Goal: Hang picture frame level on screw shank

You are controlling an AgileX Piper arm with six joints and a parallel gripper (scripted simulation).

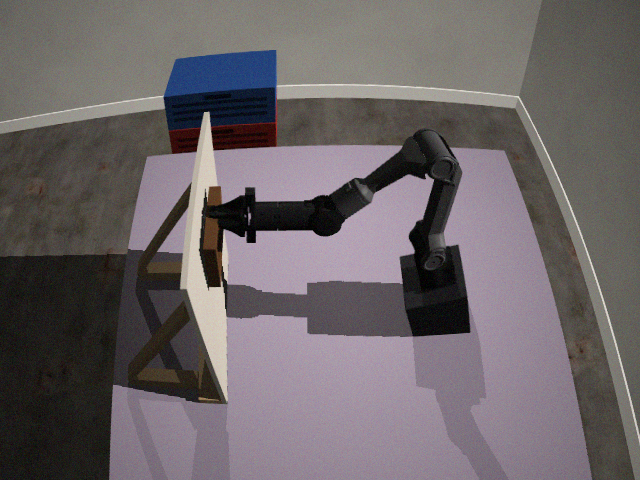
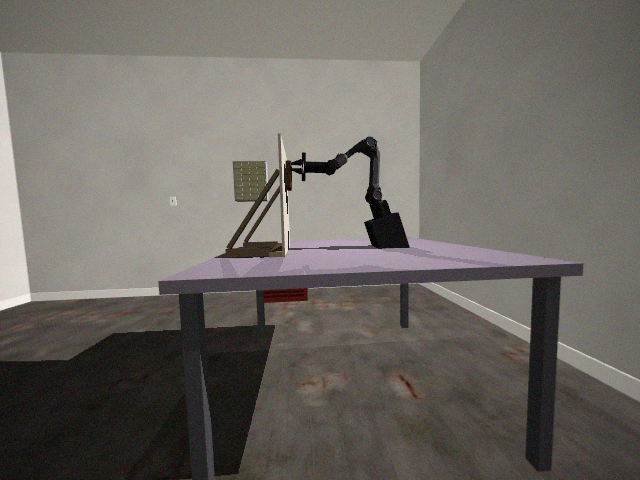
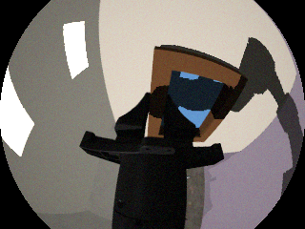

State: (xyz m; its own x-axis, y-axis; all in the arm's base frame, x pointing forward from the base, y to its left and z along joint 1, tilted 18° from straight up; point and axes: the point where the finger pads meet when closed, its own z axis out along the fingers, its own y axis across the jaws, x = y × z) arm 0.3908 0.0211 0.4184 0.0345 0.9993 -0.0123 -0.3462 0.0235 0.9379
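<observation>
The brown picture frame is 50 mm below my hand, 10 mm to the left of it and 10 mm ahead of it. Also, from my hand: cream board 180 mm below, 30 mm ahead.
</observation>
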